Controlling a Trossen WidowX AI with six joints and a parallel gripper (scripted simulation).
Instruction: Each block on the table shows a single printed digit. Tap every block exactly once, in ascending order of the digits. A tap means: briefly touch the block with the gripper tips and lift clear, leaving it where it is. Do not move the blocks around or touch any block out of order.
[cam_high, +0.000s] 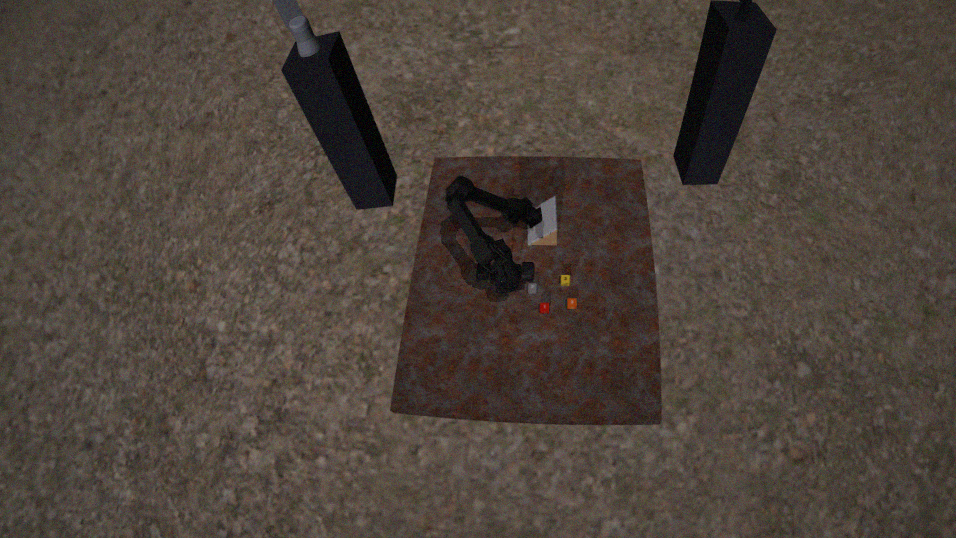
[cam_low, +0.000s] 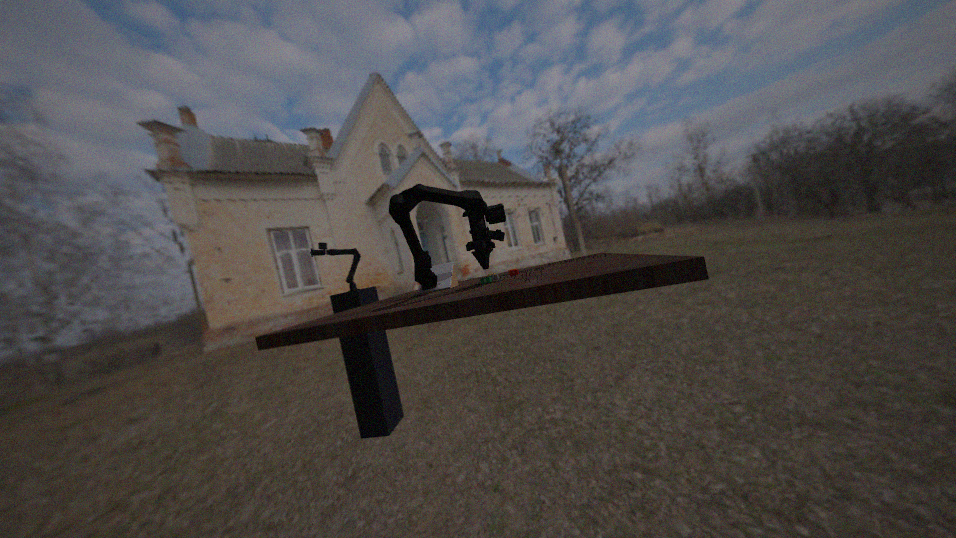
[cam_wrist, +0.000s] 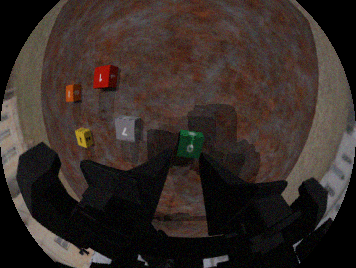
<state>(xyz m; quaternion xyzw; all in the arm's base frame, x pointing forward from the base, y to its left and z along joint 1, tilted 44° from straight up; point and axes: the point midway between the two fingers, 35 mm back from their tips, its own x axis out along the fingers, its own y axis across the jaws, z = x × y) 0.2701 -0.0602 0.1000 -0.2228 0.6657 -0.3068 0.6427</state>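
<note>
Right now my gripper tip is 1 cm past the green block, 1 cm to the left of it and 4 cm above it. The rest, counted from my gripper tip: grey block 1 cm ahead, 8 cm to the left, 4 cm below; red block 9 cm ahead, 12 cm to the left, 4 cm below; yellow block 1 cm behind, 20 cm to the left, 4 cm below.
</note>
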